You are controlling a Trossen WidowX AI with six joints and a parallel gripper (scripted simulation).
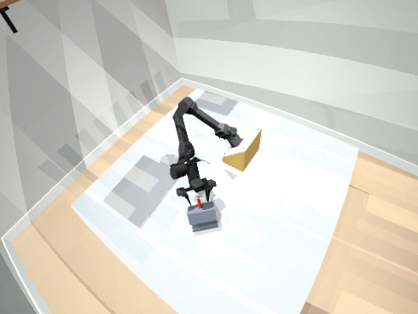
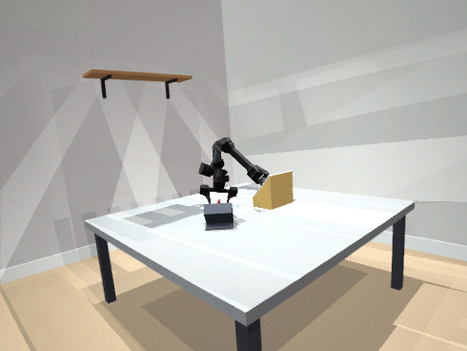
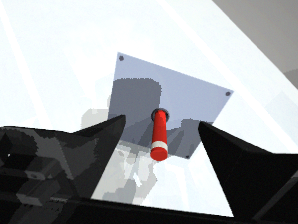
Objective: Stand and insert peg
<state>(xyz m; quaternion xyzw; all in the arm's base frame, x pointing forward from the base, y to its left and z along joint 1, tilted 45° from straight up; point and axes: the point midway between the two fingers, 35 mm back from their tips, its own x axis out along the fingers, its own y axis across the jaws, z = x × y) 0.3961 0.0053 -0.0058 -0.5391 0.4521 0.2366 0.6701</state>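
Right now the red peg is 10 mm to the right of my gripper tip and 10 mm behind it. Also, from my gripper tip: grey sloped panel (30 mm below, 20 mm to the left, 20 mm ahead).
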